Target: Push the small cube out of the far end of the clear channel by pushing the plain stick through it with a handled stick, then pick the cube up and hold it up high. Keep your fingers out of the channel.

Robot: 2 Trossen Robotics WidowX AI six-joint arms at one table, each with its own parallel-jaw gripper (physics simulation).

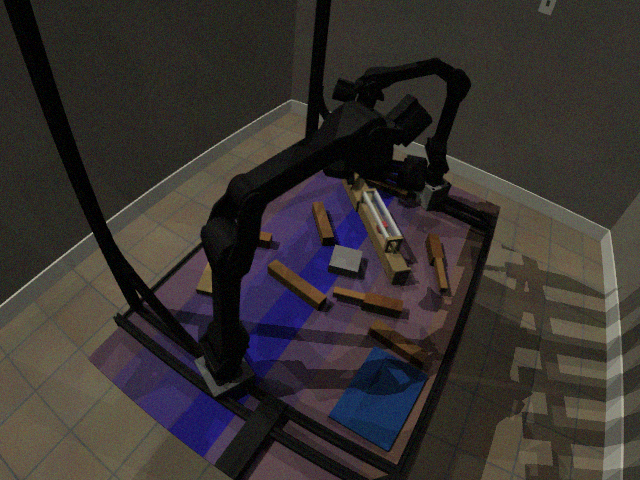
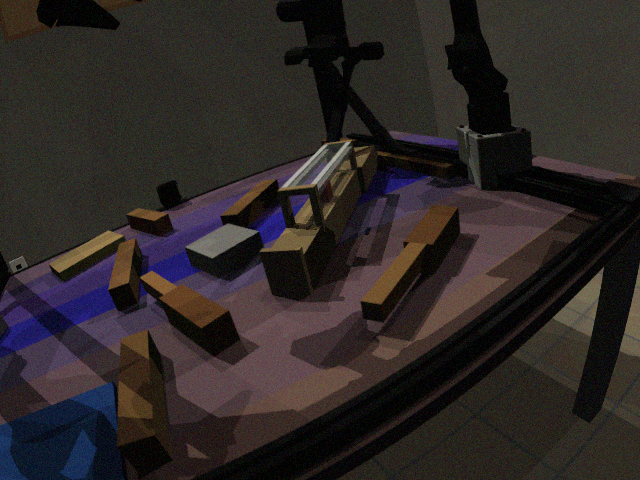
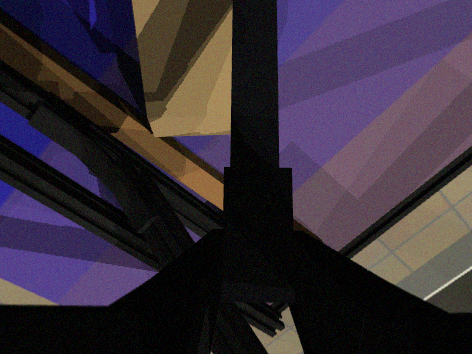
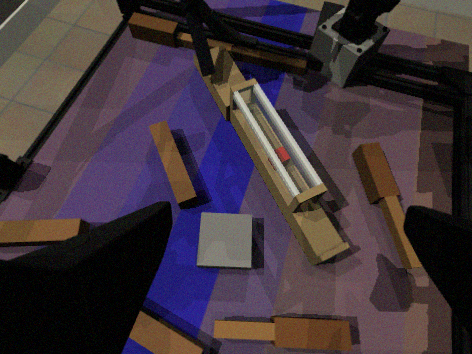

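The clear channel point(image 4: 277, 144) point(image 1: 381, 216) point(image 2: 320, 164) with white rails lies on a long tan base point(image 4: 320, 233) point(image 3: 192, 88) in the middle of the table. The small red cube point(image 4: 282, 154) point(image 1: 381, 228) point(image 2: 328, 190) sits inside it, past the middle. A tan plain stick point(image 4: 260, 121) lies in the channel behind the cube. My left gripper point(image 3: 256, 241) point(image 2: 328, 48) is shut on a black handled stick point(image 3: 255, 88) point(image 4: 199, 42) point(image 2: 332, 105). The stick's tip reaches down to the channel's back end. My right gripper point(image 4: 285, 214) is open and empty, high above the channel's near end.
A grey block point(image 4: 225, 239) point(image 1: 346, 258) point(image 2: 223, 243) lies beside the channel. Several wooden sticks lie around, among them one point(image 4: 172, 161) on the left and handled ones point(image 4: 376, 172) point(image 4: 305, 331). A blue mat point(image 1: 380, 395) lies at the front. The left arm's grey base point(image 4: 347, 46) point(image 2: 491, 152) stands behind the channel.
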